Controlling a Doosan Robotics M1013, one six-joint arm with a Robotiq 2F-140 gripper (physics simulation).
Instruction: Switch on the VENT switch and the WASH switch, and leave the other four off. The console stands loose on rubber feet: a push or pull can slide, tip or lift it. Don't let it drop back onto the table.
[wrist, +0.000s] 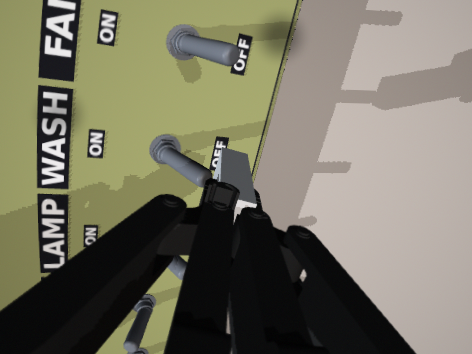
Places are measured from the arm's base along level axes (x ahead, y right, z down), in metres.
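Where they show: gripper, fingertip midpoint: (228, 171).
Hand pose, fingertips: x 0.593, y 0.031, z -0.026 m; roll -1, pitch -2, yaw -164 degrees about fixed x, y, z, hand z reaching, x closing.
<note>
Things, the pixels of their top centre, and the offset from my fingertips. Level surfaces: height alone.
- WASH switch, middle of its top: (178, 175) dx +0.029, dy -0.001, dz -0.007 m
- FAN switch, middle of its top: (201, 49) dx +0.014, dy +0.070, dz -0.007 m
- LAMP switch, middle of its top: (162, 272) dx +0.044, dy -0.071, dz -0.007 m
- lever, middle of its top: (131, 349) dx +0.073, dy -0.139, dz -0.017 m
- pale surface, its level: dz +0.121 m
The olive-green console (130, 100) fills the left of the wrist view. The WASH switch (184, 164) is a grey lever tilted toward its OFF label. My gripper (228, 171) is shut and empty, its fingertips on the OFF side close to the WASH lever's tip; whether they touch cannot be told. The FAN switch (207, 48) points to OFF. The LAMP switch (177, 267) is mostly hidden behind the gripper linkage. Below it a lever (139, 325), by its place the VENT switch, leans toward the ON side; its label is hidden. Part of another switch base shows at the bottom edge.
The console's edge (275, 95) runs slanting down right of the OFF labels. Beyond it lies a pale surface (400, 200) with shadows of the switches and of the arm. The black gripper linkage covers the lower middle of the view.
</note>
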